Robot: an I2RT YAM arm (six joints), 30 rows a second.
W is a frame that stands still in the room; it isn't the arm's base.
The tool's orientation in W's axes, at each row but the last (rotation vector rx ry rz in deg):
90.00 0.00 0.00
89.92 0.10 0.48
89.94 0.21 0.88
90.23 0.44 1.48
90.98 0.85 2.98
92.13 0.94 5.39
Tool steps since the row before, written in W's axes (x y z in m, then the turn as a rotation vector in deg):
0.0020 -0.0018 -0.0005 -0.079 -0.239 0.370
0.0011 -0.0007 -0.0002 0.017 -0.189 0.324
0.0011 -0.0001 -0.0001 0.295 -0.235 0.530
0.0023 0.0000 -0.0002 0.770 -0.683 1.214
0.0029 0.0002 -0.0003 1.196 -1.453 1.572
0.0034 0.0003 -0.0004 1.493 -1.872 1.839
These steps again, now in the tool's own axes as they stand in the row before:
0.0020 -0.0005 0.0018 -0.079 0.370 0.239
0.0011 -0.0002 0.0007 0.017 0.324 0.190
0.0011 -0.0001 0.0001 0.296 0.528 0.239
0.0023 -0.0002 0.0000 0.769 1.208 0.694
0.0029 -0.0004 -0.0001 1.171 1.570 1.476
0.0034 -0.0006 0.0000 1.451 1.839 1.905

